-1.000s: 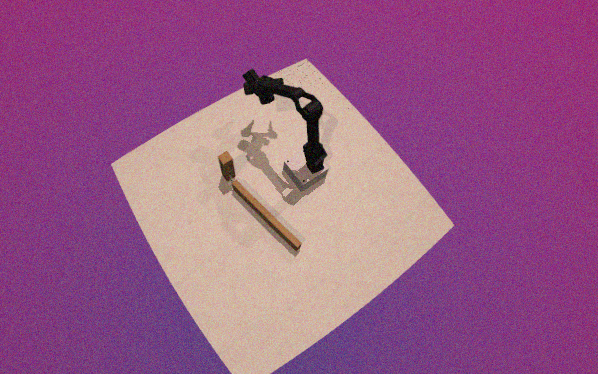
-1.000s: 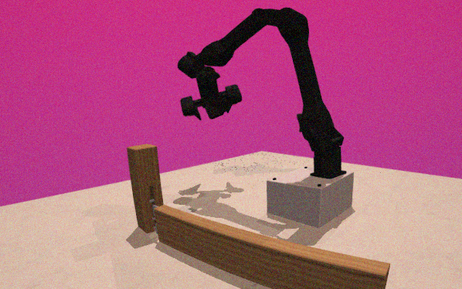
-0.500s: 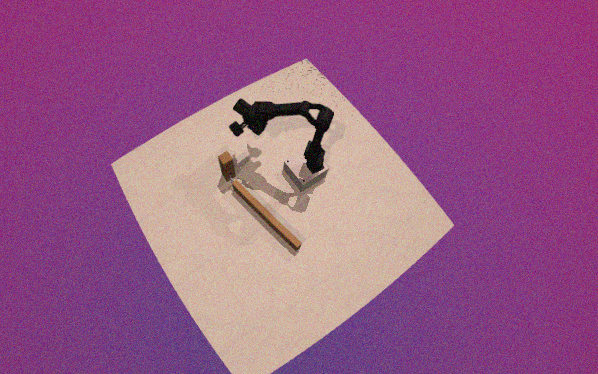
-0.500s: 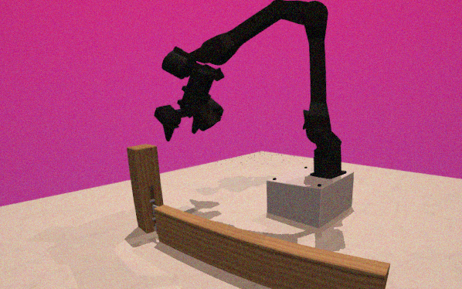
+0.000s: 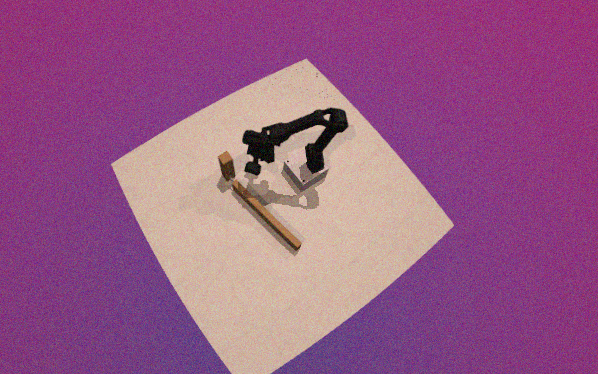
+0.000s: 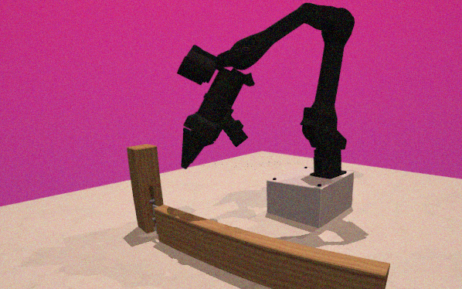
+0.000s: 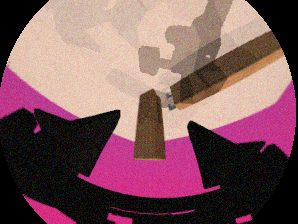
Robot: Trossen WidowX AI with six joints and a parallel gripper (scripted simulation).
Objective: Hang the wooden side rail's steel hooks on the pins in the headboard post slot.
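My gripper tip is now 8 cm short of the wooden headboard post, 4 cm to the left of it and 5 cm above it.
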